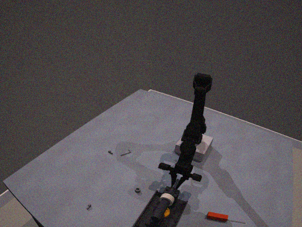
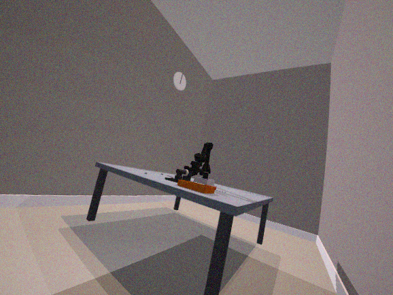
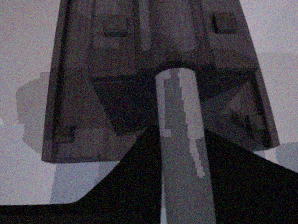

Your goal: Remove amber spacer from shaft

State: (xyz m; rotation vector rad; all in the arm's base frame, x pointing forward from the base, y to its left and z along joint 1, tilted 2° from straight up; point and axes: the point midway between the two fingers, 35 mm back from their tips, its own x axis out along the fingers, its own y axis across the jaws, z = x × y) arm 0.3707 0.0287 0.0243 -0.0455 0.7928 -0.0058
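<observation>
Now: gripper tip 4 cm short of the pale grey shaft and 3 cm below it. From my gripper tip the other things lie so: thin hex key (17 cm behind, 32 cm to the right, 5 cm below); then red-handled screwdriver (2 cm ahead, 27 cm to the left, 5 cm below).
</observation>
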